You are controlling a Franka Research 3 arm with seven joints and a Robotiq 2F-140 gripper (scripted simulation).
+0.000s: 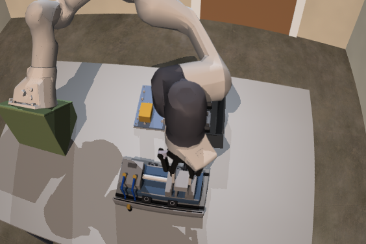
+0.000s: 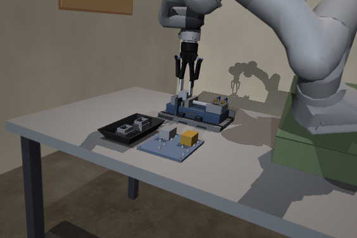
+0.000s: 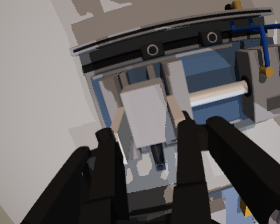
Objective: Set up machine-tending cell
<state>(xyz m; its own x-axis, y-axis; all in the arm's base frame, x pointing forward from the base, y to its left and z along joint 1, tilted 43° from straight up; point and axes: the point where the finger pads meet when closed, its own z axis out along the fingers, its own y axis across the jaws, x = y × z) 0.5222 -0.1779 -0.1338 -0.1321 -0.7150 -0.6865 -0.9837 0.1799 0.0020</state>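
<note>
The blue vise lies 10 cm below my hand, 7 cm behind it and 1 cm to the left of it. Round my hand: brass blank (31 cm to the left, 13 cm behind, 11 cm below); aluminium blank (30 cm to the left, 11 cm below, 4 cm behind).
</note>
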